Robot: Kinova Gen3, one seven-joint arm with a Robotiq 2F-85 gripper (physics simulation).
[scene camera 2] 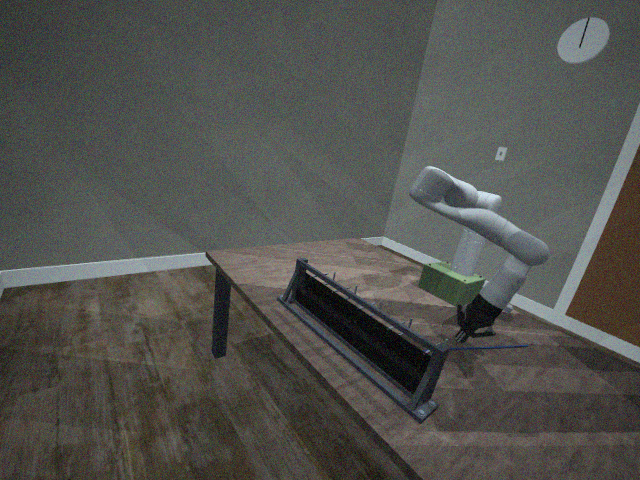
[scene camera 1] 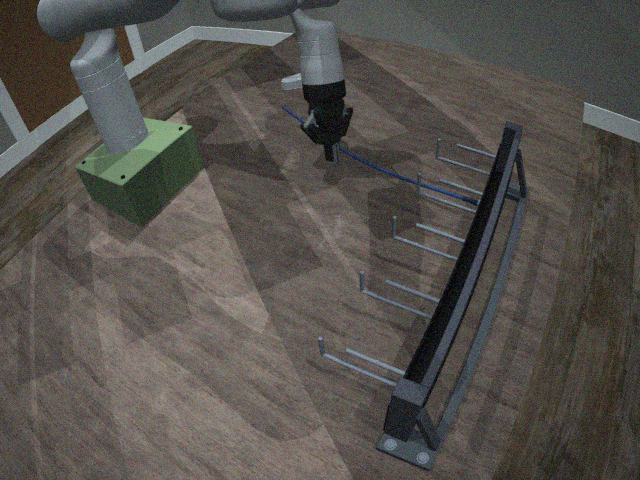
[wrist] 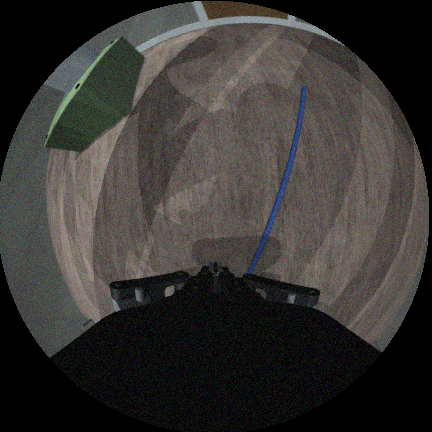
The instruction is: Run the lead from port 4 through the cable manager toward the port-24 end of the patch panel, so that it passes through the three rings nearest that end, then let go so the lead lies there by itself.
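Note:
A blue lead (scene camera 1: 388,172) (scene camera 2: 490,347) (wrist: 287,169) runs from the far part of the black patch panel (scene camera 1: 475,242) (scene camera 2: 361,320) across the table and out past my gripper. My gripper (scene camera 1: 330,154) (scene camera 2: 459,336) (wrist: 214,270) points down just above the table, shut with nothing between its fingers. In the wrist view the lead passes just to the right of the closed fingertips. Grey ring prongs stick out from the panel; the three nearest the near end (scene camera 1: 361,361) (scene camera 1: 400,299) (scene camera 1: 426,240) hold no lead.
The green base block (scene camera 1: 150,170) (scene camera 2: 450,281) (wrist: 96,96) carries the arm at the left. Two more ring prongs (scene camera 1: 454,150) (scene camera 1: 444,198) stand at the far end by the lead. The table edge (scene camera 2: 248,299) drops to the floor behind the panel.

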